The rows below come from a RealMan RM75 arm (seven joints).
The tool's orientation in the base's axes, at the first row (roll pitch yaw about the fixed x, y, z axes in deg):
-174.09, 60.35, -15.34
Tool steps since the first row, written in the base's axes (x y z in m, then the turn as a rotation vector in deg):
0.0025, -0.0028, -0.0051, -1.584, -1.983, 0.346
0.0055, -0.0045, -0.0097, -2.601, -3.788, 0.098
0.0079, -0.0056, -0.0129, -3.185, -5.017, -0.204
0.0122, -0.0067, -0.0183, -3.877, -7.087, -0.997
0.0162, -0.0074, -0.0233, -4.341, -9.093, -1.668
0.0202, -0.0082, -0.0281, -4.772, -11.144, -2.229
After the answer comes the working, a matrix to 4 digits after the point.
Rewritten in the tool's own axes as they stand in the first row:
0.0060, 0.0020, -0.0004, -0.797, 2.391, 0.457
0.0116, 0.0028, -0.0011, -0.830, 4.448, 0.807
0.0157, 0.0031, -0.0019, -0.686, 5.817, 1.023
0.0226, 0.0029, -0.0030, -0.056, 8.036, 1.293
0.0289, 0.0024, -0.0040, 0.569, 10.109, 1.339
0.0351, 0.0020, -0.0052, 1.119, 12.207, 1.290

The tool's axes in the first row as the columns of a matrix, in the base's axes (rounded; the answer above uses it unrounded):
0.4771, -0.3494, -0.8064
-0.1309, -0.9356, 0.3280
-0.8691, -0.0509, -0.4921

